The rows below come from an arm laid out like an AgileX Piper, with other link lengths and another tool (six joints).
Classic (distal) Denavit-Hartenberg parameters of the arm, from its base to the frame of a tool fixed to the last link. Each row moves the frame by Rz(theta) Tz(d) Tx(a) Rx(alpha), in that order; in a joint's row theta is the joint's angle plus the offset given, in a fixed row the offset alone. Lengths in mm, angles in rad.
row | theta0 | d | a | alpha
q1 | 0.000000 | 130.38 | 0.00 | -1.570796
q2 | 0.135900 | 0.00 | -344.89 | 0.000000
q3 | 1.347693 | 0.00 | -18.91 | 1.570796
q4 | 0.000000 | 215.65 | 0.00 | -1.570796
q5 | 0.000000 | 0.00 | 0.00 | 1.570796
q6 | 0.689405 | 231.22 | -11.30 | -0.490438
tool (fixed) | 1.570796 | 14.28 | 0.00 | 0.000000
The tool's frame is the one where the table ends.
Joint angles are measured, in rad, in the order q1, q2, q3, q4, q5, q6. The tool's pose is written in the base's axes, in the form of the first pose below.
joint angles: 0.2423, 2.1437, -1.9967, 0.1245, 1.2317, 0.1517
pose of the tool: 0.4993 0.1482 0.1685 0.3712 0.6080 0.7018 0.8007 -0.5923 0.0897
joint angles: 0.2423, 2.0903, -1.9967, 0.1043, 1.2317, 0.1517
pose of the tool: 0.4976 0.1432 0.1958 0.3306 0.6131 0.7175 0.7946 -0.5910 0.1389
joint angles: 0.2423, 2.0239, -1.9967, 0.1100, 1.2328, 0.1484
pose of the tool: 0.4918 0.1431 0.2300 0.2826 0.5993 0.7490 0.7867 -0.5916 0.1765
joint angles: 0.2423, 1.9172, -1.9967, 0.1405, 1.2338, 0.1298
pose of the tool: 0.4767 0.1467 0.2846 0.1937 0.5673 0.8004 0.7785 -0.5853 0.2265
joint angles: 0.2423, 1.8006, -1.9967, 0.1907, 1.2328, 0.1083
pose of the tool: 0.4530 0.1526 0.3434 0.0884 0.5173 0.8513 0.7684 -0.5792 0.2722
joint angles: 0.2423, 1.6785, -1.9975, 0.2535, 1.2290, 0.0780
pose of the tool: 0.4206 0.1592 0.4036 -0.0367 0.4563 0.8890 0.7577 -0.5674 0.3225
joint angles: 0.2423, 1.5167, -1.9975, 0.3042, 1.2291, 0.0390
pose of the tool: 0.3678 0.1580 0.4746 -0.2032 0.3991 0.8941 0.7253 -0.5521 0.4113
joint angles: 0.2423, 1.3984, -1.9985, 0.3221, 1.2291, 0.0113
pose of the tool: 0.3239 0.1514 0.5203 -0.3237 0.3720 0.8700 0.6827 -0.5448 0.4870
